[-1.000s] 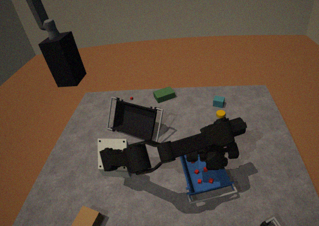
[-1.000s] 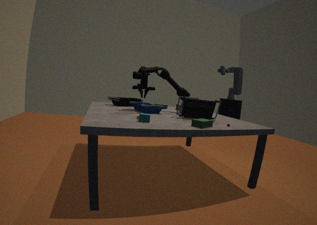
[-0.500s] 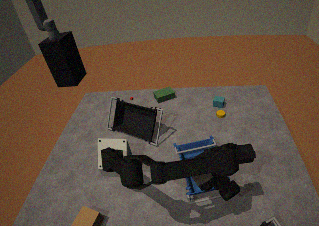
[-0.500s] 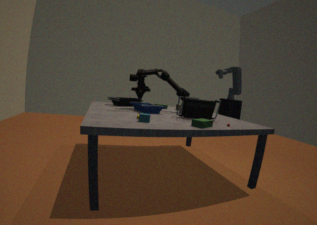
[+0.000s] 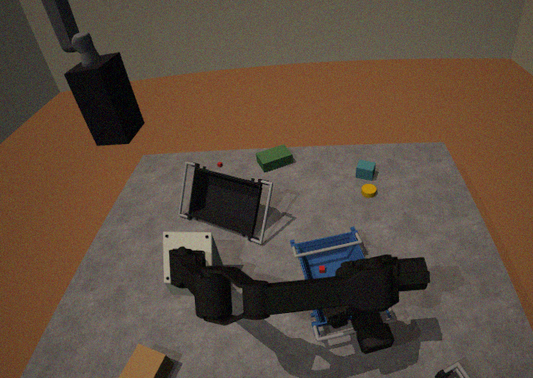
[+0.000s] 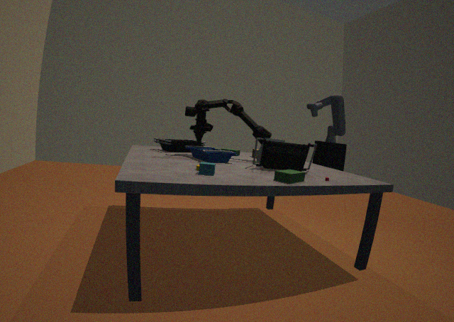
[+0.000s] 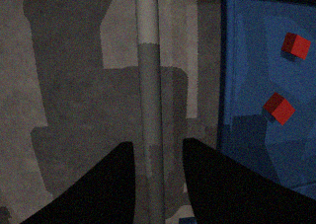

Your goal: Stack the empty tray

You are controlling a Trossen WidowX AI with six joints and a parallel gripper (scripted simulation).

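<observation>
The tray lies 40 cm behind my gripper tip, 39 cm to the left of it and 2 cm below it. The rest, counted from my gripper tip: yellow disc: 52 cm to the left, 8 cm below, 7 cm ahead; teal block: 61 cm to the left, 7 cm below, 7 cm ahead; box: 48 cm behind, 15 cm to the right, 6 cm below.
</observation>
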